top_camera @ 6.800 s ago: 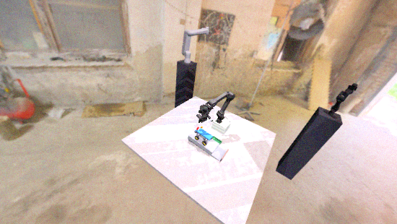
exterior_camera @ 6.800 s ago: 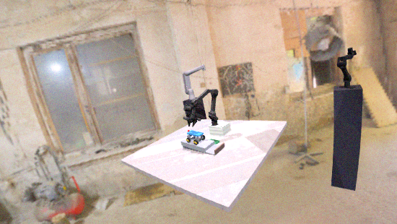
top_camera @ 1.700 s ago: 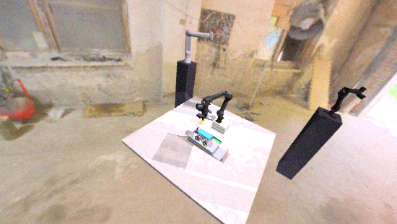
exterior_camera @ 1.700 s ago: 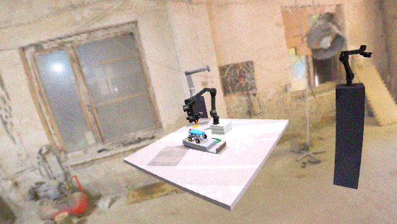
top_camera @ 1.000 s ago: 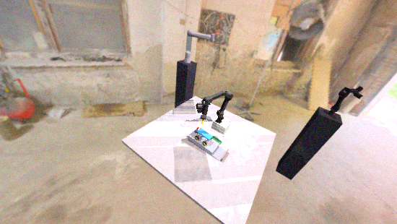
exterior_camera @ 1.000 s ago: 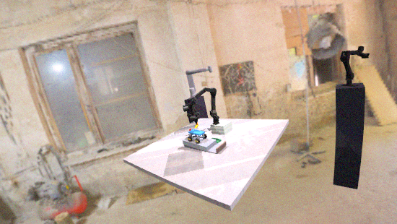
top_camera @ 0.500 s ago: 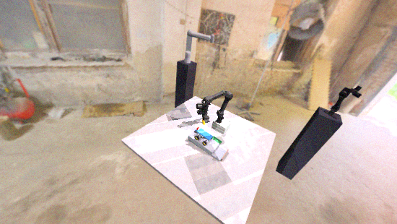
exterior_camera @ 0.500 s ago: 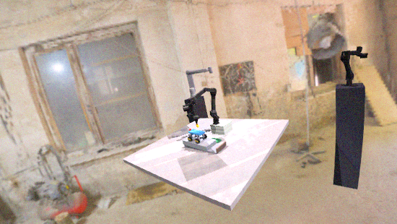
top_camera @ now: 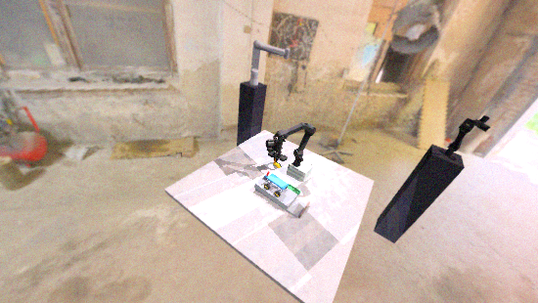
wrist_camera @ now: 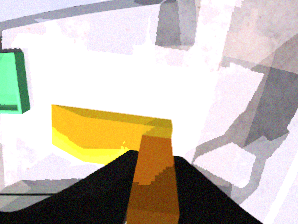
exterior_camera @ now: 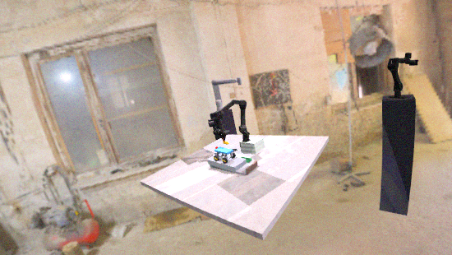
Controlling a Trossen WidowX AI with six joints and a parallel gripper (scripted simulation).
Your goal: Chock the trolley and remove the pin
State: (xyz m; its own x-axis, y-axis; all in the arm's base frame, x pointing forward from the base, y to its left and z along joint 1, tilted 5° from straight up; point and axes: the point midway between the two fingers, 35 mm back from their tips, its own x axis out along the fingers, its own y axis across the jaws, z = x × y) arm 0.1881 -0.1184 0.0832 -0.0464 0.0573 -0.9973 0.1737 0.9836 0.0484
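Right now my gripper tip is 2 cm to the right of the yellow chock and 1 cm above it. Also, from my gripper tip: trolley 15 cm ahead, 13 cm to the left, 6 cm below; then green tray 2 cm ahead, 22 cm to the left, 18 cm below; then stop pin 14 cm ahead, 3 cm to the left, 5 cm below.
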